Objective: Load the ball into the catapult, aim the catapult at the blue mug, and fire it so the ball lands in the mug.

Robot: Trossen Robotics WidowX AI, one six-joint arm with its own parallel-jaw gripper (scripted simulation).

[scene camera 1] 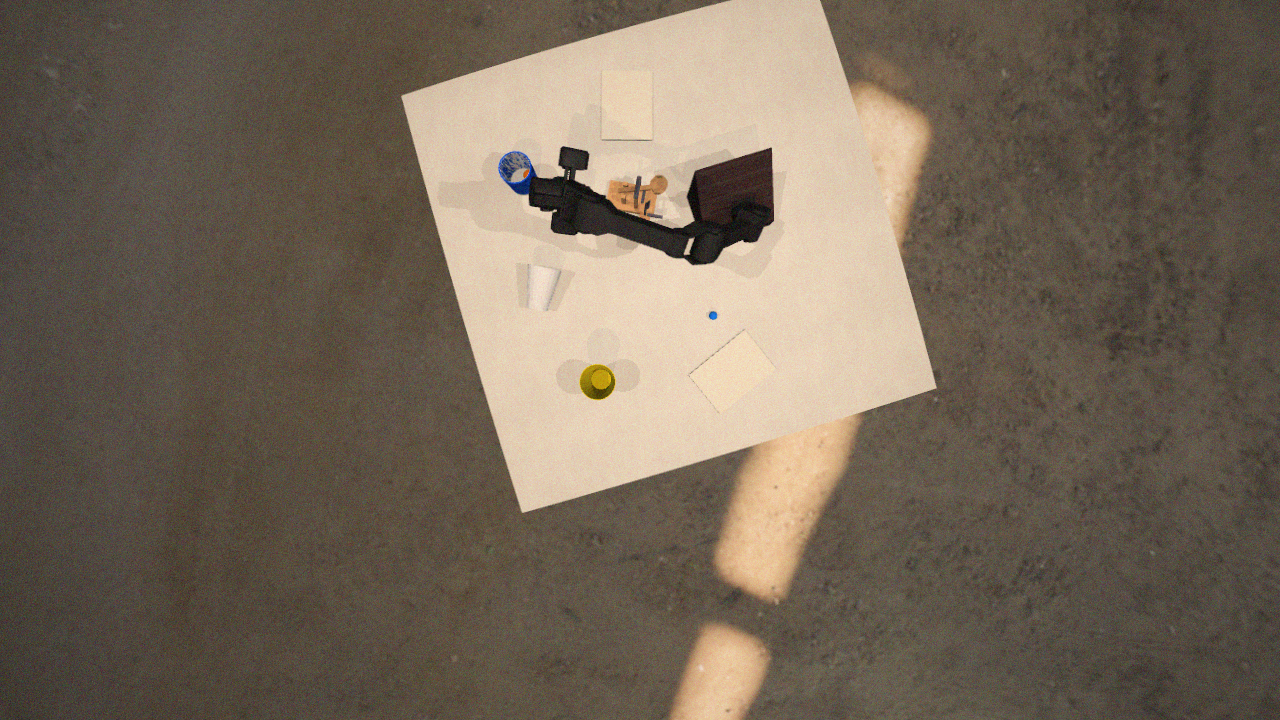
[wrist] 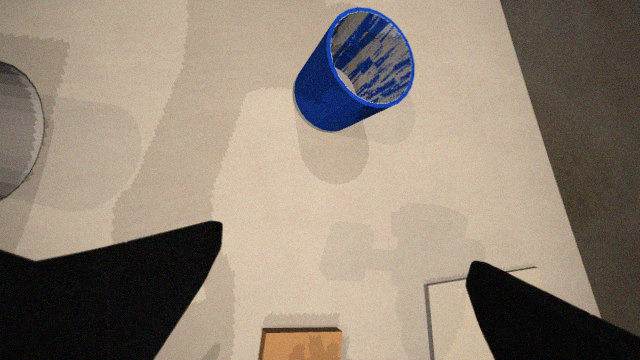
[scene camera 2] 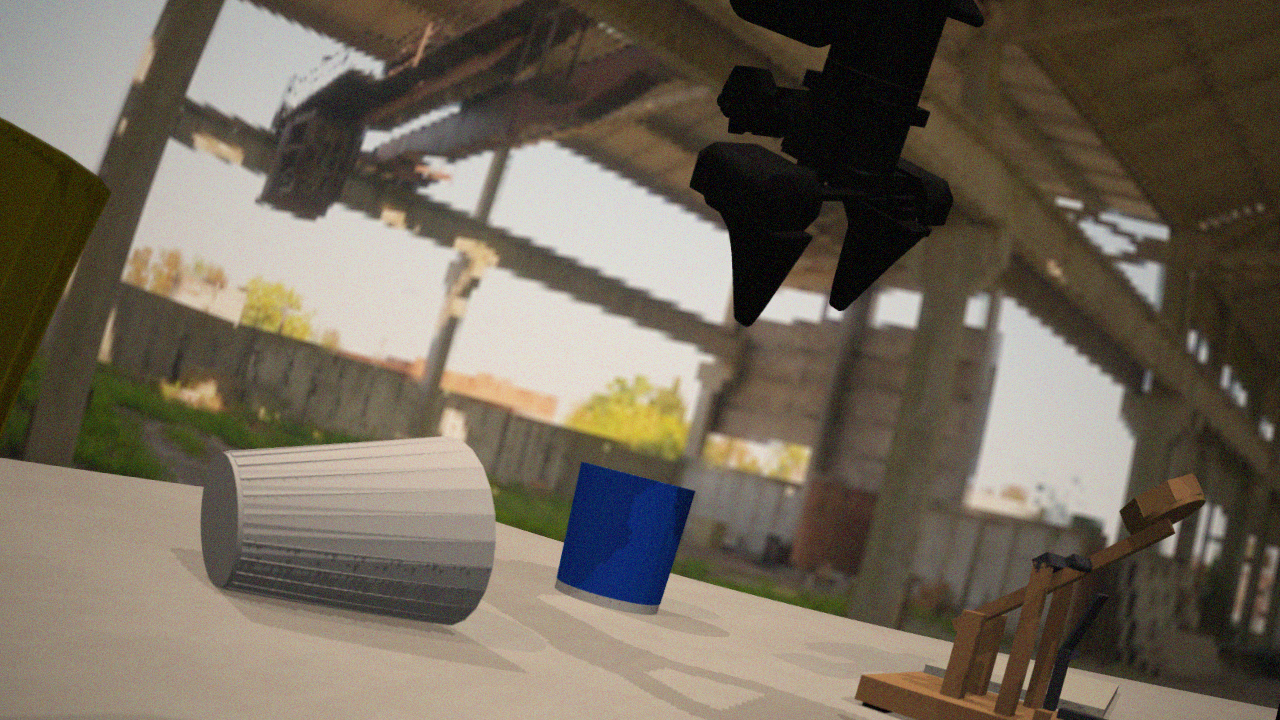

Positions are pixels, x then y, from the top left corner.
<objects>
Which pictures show my gripper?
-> Scene camera 1, the wrist view and scene camera 2: all of them.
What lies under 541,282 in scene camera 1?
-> A white ribbed cup.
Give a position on a white ribbed cup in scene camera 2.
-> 406,528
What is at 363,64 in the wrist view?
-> A blue mug.
</objects>
